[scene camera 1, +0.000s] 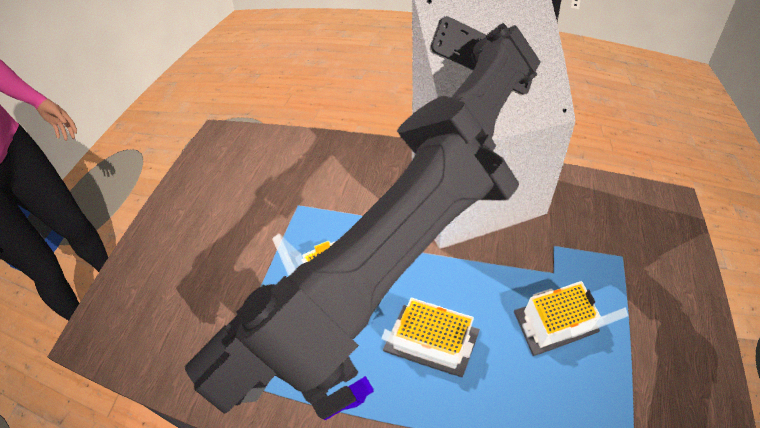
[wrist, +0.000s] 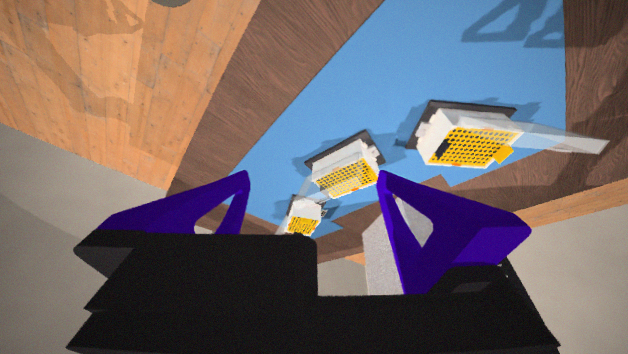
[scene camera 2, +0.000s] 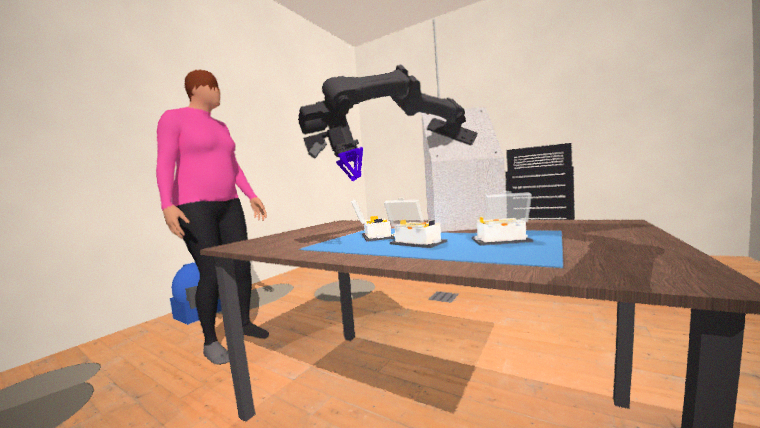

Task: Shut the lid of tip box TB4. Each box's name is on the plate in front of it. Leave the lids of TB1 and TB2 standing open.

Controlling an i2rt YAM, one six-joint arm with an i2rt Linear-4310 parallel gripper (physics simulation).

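Places are measured from the arm's base along level axes (x ahead, y left, z up), in millimetres.
Pixels of known places: gripper, fingertip midpoint: (scene camera 1: 341, 374) (wrist: 313, 177) (scene camera 2: 356, 179); arm's base, link origin: (scene camera 1: 485, 56) (scene camera 2: 451, 131).
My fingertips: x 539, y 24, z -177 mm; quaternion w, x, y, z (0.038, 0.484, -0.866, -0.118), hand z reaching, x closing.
Observation:
For each thing: its top centre in the pictures, then the offset to it from my fingertips. Level surfaces: height alone.
- Tip box TB4, top centre: (scene camera 1: 333, 264) (wrist: 475, 154) (scene camera 2: 375, 217) 220 mm back, 174 mm right, 143 mm down
- right box, top centre: (scene camera 1: 568, 303) (wrist: 301, 231) (scene camera 2: 499, 216) 338 mm back, 261 mm left, 143 mm down
- blue mat, surface height: 217 mm down
- brown wooden table, surface height: 220 mm down
Tip box TB4 (scene camera 1: 312, 256) (scene camera 2: 377, 229) (wrist: 472, 142) is white with a yellow perforated rack, a yellow tab and a black patch. Its translucent lid (scene camera 1: 286, 254) (scene camera 2: 358, 211) (wrist: 575, 140) stands open. My arm hides most of the box and its name plate in scene camera 1. My gripper (scene camera 1: 362, 392) (scene camera 2: 354, 176) (wrist: 313, 177) is open and empty, high above the table, well away from TB4's lid. The middle box (scene camera 1: 435, 325) (scene camera 2: 417, 233) (wrist: 345, 175) and the right box (scene camera 1: 565, 308) (scene camera 2: 500, 231) (wrist: 303, 222) have open lids; their names are unreadable.
The boxes stand on a blue mat (scene camera 1: 531, 393) (scene camera 2: 542, 255) (wrist: 400, 65) on the brown wooden table (scene camera 1: 159, 223) (scene camera 2: 611, 260) (wrist: 270, 65). The speckled grey pedestal (scene camera 1: 489, 175) (scene camera 2: 462, 186) bears the arm at the back. A person (scene camera 1: 31, 212) (scene camera 2: 199, 154) stands beyond the table's left side.

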